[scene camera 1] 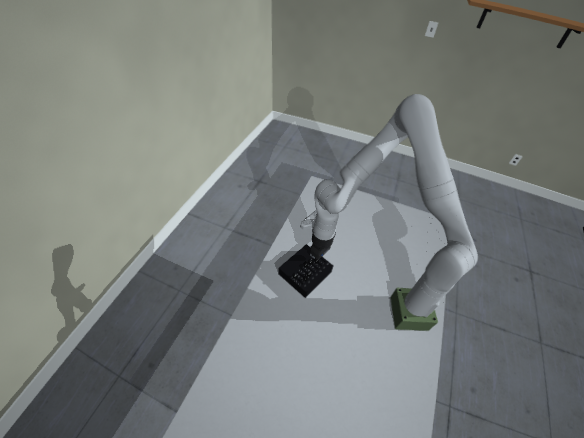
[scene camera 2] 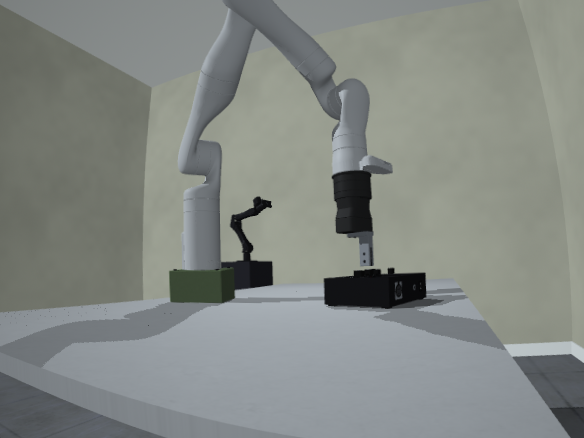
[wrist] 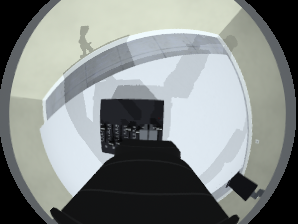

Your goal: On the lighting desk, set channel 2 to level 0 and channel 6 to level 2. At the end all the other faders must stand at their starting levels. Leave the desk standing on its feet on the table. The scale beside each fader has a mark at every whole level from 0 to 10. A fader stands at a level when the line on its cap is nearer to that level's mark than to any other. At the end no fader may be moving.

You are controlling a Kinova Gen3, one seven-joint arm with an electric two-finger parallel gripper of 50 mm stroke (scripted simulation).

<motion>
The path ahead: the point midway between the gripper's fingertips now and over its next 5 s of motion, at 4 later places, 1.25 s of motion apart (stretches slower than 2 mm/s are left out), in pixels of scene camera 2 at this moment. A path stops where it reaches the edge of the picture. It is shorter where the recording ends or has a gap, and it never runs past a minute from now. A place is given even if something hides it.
My gripper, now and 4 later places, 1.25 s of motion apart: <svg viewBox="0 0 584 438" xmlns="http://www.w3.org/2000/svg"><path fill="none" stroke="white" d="M366 266L366 272L359 273L360 270L358 249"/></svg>
</motion>
